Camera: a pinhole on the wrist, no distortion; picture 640 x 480 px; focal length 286.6 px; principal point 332.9 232.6 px. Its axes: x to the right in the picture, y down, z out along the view. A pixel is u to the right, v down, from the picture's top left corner.
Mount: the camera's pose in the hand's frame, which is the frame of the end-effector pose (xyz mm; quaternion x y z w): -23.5 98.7 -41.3 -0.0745 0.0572 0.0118 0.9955
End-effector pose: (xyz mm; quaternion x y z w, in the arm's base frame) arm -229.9 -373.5 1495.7 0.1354 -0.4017 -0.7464 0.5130
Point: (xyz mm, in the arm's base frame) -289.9 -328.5 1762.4
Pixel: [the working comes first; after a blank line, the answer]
In the camera's frame: 35.5 9.7 280.2

369 243
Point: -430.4 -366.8 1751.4
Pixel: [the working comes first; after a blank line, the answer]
In the camera's frame: 118.9 -95.9 337.0

434 151
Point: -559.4 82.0 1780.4
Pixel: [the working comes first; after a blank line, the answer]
In the camera's frame: -246.1 -259.7 579.6

211 104
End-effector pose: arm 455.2 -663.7 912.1 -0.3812 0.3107 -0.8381 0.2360
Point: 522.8 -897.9 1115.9
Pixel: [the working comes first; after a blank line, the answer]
In the camera's frame: 196.6 -115.6 290.3

527 118
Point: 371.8 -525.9 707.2
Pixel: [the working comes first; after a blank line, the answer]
In the camera's frame: -94.4 -33.8 -196.3

behind the camera
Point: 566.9 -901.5 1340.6
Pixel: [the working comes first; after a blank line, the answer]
In the camera's frame: 262.8 -287.0 427.1

509 40
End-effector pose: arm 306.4 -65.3 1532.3 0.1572 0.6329 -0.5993 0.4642
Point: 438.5 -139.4 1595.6
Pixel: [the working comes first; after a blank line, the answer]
In the camera's frame: -87.9 -77.2 151.7

167 87
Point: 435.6 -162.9 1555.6
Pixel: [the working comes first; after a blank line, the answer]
In the camera's frame: -48.6 -63.9 172.7

252 127
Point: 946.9 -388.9 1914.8
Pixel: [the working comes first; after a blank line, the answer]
In the camera's frame: -560.8 -4.6 591.8

61 230
